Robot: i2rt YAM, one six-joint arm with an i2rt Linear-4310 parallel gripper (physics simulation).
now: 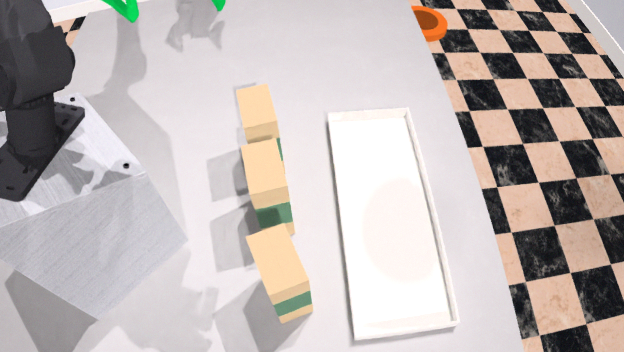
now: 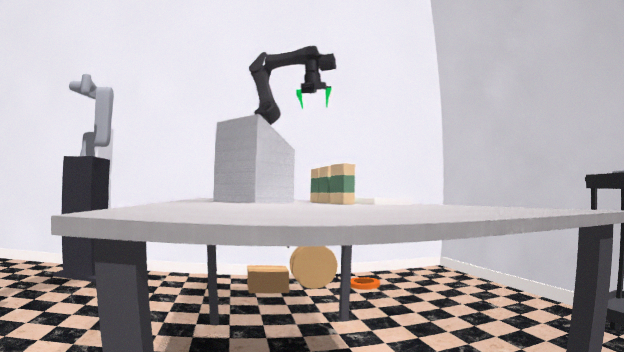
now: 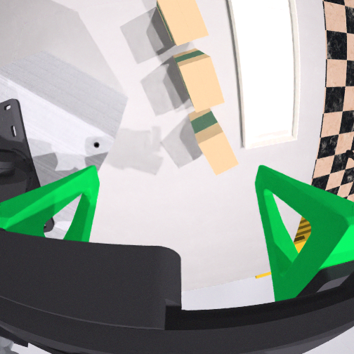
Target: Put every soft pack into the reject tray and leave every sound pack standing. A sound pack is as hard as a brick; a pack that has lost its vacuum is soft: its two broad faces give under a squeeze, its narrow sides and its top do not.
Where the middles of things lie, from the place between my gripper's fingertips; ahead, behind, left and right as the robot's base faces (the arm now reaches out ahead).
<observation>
Now: hand 37 cm above the white reject tray (image 1: 399, 281) and 24 cm short of it.
</observation>
